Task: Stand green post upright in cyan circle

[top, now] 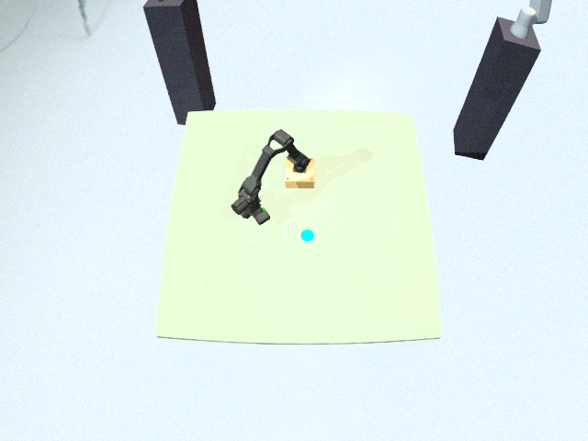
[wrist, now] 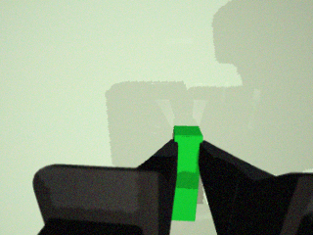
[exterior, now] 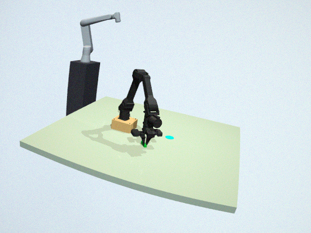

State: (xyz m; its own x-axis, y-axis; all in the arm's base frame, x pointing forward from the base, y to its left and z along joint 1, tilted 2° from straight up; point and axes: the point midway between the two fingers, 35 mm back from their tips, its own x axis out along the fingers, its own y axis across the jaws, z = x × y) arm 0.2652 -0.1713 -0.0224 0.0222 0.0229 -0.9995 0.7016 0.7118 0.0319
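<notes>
The cyan circle is 260 mm to the left of my gripper tip, 60 mm ahead of it and 10 mm below it. Also, from my gripper tip: green post (20 mm to the left, 20 mm behind).
</notes>
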